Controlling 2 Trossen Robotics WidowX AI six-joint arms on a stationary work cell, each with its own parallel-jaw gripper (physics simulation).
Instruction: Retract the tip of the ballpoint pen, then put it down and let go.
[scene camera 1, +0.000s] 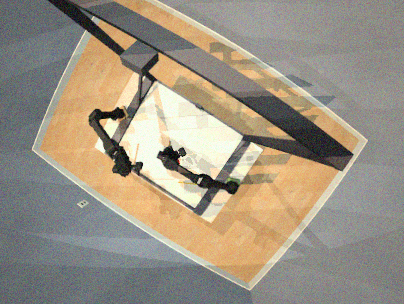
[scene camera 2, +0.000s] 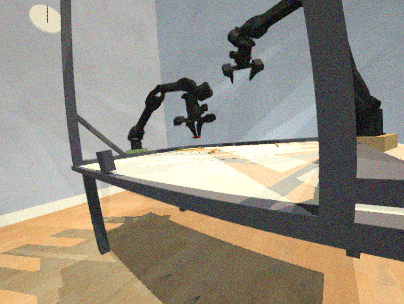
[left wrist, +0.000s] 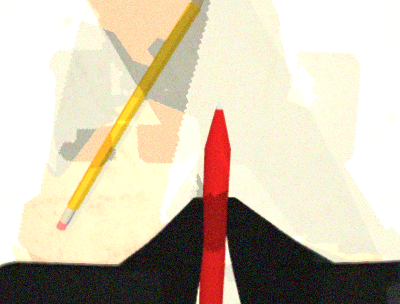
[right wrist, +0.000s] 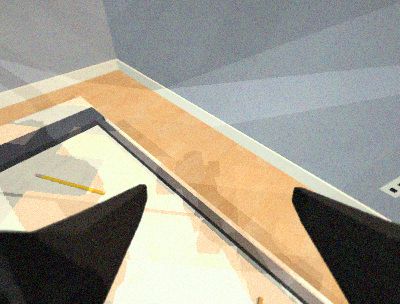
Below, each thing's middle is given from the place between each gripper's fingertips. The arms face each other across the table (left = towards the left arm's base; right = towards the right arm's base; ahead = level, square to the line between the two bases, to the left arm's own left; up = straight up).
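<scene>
The red ballpoint pen (left wrist: 217, 153) is 2 cm to the left of my left hand and 1 cm ahead of it.
Counted from my right hand, the pen is 26 cm below, 21 cm behind and 15 cm to the left.
</scene>
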